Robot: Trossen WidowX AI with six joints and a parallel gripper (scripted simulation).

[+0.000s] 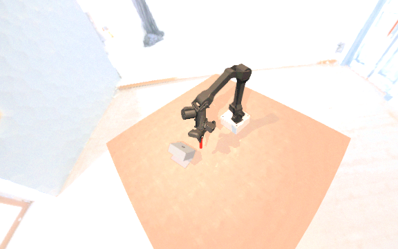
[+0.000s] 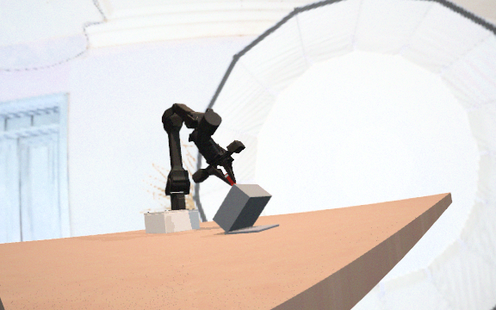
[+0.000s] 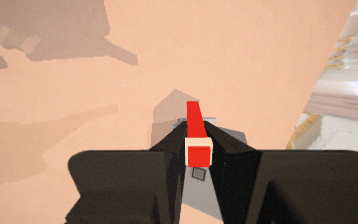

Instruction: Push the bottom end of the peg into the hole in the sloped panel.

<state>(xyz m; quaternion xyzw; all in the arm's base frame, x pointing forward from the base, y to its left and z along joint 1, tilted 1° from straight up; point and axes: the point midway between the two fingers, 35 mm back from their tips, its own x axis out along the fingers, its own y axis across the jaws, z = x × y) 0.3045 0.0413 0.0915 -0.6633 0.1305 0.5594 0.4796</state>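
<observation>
Now: the grey sloped panel 120 mm ahead of my gripper tip, 70 mm below it and 60 mm to the right of it. The rest, counted from my gripper tip: thin grey foot plate: 140 mm ahead, 130 mm below, 50 mm to the right; peg: 20 mm above, 10 mm behind.
</observation>
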